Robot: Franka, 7 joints.
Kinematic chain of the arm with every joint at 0, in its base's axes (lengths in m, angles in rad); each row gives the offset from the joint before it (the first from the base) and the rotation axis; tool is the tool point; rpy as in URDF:
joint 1: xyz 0 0 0.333 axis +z
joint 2: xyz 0 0 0 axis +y
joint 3: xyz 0 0 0.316 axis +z
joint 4: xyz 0.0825 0 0 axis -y
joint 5: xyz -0.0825 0 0.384 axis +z
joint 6: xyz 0 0 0 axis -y
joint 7: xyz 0.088 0 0 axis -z
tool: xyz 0 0 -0.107 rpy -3.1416 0 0
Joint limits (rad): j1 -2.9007..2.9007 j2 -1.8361..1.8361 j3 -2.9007..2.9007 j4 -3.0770..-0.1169 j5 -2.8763..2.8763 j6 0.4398..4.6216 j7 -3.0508..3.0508
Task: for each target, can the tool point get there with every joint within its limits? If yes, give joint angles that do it. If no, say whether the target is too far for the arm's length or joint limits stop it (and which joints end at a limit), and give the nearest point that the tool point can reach.
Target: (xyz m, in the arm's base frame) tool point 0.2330 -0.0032 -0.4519
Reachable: no: joint limits stop it (at a limit: joint 2) | nearest point 0.2405 -0.0033 -0.3590 | short by 0.093 m
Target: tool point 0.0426 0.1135 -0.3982
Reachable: no: joint limits stop it (at a limit: joint 2) | nearest point 0.0484 0.1289 -0.3404 | short by 0.060 m
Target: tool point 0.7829 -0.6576 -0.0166
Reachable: no: too far | nearest point 0.6216 -0.5221 0.0554 | short by 0.223 m
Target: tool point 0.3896 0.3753 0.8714
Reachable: yes | joints -2.2040 -1.1844 0.6923 -0.5652 1.9830 3.6739 -1.9270
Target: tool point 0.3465 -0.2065 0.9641
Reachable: yes | joints -1.9252 0.7093 2.4085 -1.1708 -0.7390 1.7970 -1.7910
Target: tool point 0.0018 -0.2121 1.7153
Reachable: no: too far | nearest point 0.0011 -0.1301 1.1810 | short by 0.541 m
